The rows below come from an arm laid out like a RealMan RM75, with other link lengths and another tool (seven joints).
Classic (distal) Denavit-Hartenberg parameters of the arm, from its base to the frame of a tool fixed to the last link. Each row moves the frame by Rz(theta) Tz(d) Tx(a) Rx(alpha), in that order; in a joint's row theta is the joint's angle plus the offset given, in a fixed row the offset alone. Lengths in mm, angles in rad.
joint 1: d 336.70; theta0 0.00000; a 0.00; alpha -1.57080
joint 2: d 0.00; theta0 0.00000; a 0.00; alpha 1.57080
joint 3: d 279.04; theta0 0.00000; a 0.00; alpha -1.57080
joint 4: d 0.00; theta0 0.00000; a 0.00; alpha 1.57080
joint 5: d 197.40; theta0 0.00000; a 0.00; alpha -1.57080
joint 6: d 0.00; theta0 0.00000; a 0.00; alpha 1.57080
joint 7: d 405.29; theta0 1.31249; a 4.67; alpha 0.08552
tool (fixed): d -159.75; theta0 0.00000; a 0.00; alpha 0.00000
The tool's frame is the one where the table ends.
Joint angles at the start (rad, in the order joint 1, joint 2, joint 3, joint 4, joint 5, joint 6, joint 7):
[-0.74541 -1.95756 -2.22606 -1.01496 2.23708 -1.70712 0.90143]
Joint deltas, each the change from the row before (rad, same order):
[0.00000 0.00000 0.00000 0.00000 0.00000 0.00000 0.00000]
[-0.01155 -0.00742 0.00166 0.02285 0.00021 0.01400 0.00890]
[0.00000 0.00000 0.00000 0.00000 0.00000 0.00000 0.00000]
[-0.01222 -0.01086 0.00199 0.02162 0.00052 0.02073 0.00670]
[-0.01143 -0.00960 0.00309 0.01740 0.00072 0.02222 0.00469]
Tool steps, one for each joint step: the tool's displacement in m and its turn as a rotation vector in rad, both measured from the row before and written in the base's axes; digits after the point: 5 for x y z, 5 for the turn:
[0.00000 0.00000 0.00000 0.00000 0.00000 0.00000]
[0.00320 0.00110 -0.00606 -0.00648 -0.00776 -0.00365]
[0.00000 0.00000 0.00000 0.00000 0.00000 0.00000]
[0.00420 0.00208 -0.00724 -0.00182 -0.00906 -0.00272]
[0.00398 0.00278 -0.00631 0.00229 -0.00610 -0.00323]

